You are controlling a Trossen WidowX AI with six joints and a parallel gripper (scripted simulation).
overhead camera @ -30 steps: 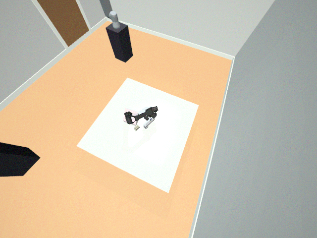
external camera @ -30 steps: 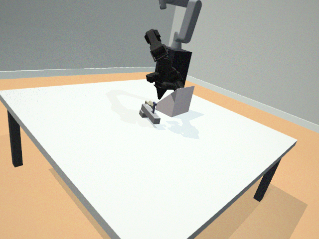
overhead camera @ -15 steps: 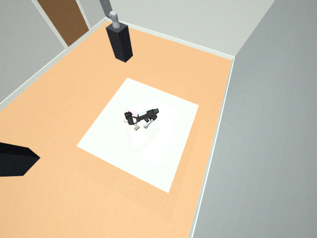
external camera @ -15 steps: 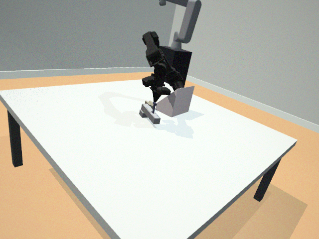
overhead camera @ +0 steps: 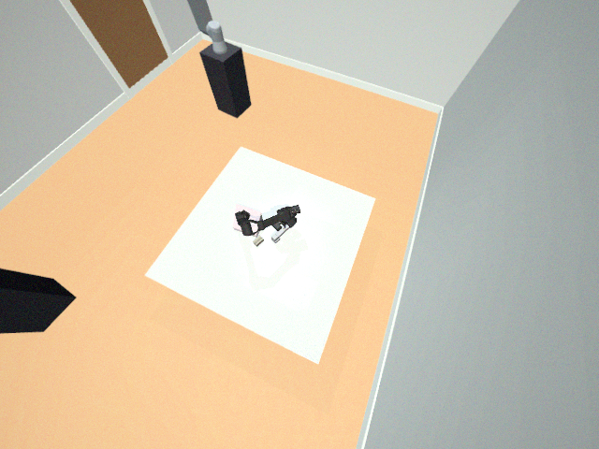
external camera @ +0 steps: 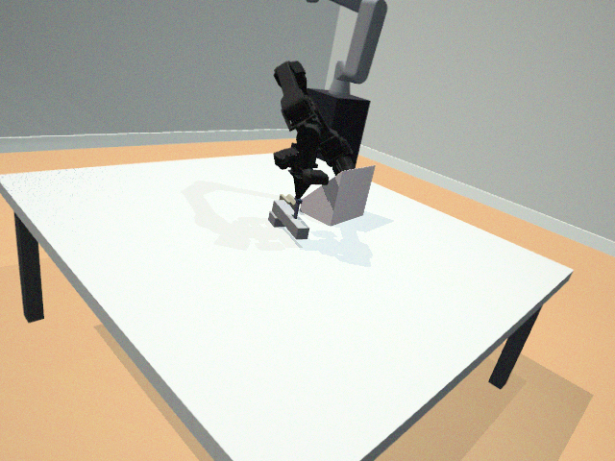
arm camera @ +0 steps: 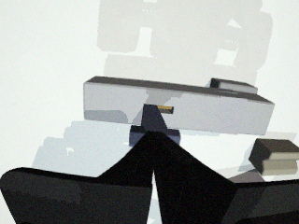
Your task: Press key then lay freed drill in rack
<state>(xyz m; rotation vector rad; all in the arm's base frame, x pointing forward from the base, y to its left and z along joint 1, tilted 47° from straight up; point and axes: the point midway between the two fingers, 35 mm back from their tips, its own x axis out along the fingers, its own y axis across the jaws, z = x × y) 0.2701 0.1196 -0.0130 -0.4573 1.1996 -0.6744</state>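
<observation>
Now: the dark blue drill 30 mm below my gripper tip. The rest, counted from my gripper tip: long grey block (10 mm behind, 40 mm to the right, 80 mm below).
</observation>
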